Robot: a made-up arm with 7 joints. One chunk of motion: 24 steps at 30 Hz.
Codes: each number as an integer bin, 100 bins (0 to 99) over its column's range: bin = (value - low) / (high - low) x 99, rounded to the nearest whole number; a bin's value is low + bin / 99 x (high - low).
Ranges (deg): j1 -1..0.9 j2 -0.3..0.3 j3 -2.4..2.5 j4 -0.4..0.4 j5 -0.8..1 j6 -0.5..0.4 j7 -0.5..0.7
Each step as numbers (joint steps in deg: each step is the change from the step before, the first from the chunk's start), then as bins.
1 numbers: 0.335 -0.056 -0.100 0.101 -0.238 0.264 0.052
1 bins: 70 40 46 62 31 84 46
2 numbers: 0.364 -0.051 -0.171 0.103 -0.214 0.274 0.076
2 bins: 71 41 45 62 32 85 48
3 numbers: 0.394 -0.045 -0.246 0.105 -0.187 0.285 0.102
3 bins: 73 42 44 62 34 86 50
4 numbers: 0.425 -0.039 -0.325 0.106 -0.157 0.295 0.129
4 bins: 74 43 42 63 35 87 52
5 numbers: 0.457 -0.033 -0.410 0.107 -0.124 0.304 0.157
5 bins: 76 44 40 63 37 88 54
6 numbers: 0.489 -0.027 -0.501 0.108 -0.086 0.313 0.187
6 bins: 78 45 38 63 39 89 57
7 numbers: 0.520 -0.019 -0.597 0.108 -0.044 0.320 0.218
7 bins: 79 46 36 63 42 90 59
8 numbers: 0.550 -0.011 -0.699 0.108 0.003 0.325 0.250
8 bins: 81 48 34 63 44 91 62
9 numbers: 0.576 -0.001 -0.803 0.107 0.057 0.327 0.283
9 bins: 82 49 32 63 47 91 65
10 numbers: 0.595 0.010 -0.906 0.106 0.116 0.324 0.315
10 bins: 83 51 30 63 50 91 67
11 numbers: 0.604 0.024 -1.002 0.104 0.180 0.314 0.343
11 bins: 84 53 28 62 54 90 70
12 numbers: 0.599 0.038 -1.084 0.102 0.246 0.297 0.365
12 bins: 83 56 27 62 58 88 71
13 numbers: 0.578 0.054 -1.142 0.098 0.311 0.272 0.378
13 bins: 82 58 25 62 61 85 72
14 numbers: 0.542 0.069 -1.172 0.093 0.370 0.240 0.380
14 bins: 80 61 25 61 64 81 73
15 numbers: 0.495 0.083 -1.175 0.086 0.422 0.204 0.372
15 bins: 78 63 25 60 67 77 72
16 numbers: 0.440 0.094 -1.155 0.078 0.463 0.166 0.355
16 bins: 75 65 25 59 69 73 71
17 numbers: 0.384 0.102 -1.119 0.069 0.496 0.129 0.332
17 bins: 72 66 26 58 71 69 69
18 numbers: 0.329 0.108 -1.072 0.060 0.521 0.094 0.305
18 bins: 69 67 27 57 73 65 66
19 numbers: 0.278 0.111 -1.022 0.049 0.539 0.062 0.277
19 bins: 67 68 28 56 74 62 64
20 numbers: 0.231 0.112 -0.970 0.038 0.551 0.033 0.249
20 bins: 64 68 29 54 74 59 62
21 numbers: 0.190 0.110 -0.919 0.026 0.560 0.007 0.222
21 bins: 62 68 30 53 75 56 60
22 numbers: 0.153 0.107 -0.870 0.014 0.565 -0.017 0.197
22 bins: 60 67 31 51 75 53 58
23 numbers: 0.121 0.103 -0.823 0.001 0.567 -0.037 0.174
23 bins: 58 66 32 50 75 51 56
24 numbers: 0.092 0.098 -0.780 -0.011 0.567 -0.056 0.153
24 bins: 57 66 33 48 75 49 54
